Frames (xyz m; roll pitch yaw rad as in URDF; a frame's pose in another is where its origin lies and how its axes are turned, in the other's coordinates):
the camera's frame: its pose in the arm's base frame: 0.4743 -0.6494 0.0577 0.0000 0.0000 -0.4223
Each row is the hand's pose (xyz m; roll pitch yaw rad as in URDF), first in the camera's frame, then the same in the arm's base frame.
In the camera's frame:
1: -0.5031 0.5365 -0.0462 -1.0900 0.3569 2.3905
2: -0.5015 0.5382 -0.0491 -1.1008 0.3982 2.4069
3: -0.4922 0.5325 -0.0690 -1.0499 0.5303 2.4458
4: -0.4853 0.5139 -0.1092 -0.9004 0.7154 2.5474
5: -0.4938 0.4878 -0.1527 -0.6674 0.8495 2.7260
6: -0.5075 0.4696 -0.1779 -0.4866 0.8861 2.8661
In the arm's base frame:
1: 0.2353 0.0462 0.0115 -1.0900 0.3569 1.9682
2: 0.2374 0.0471 0.0086 -1.1008 0.3982 1.9846
3: 0.2436 0.0381 -0.0113 -1.0499 0.5303 2.0235
4: 0.2423 0.0183 -0.0515 -0.9004 0.7154 2.1251
5: 0.2238 -0.0021 -0.0950 -0.6674 0.8495 2.3037
6: 0.2039 -0.0131 -0.1202 -0.4866 0.8861 2.4438

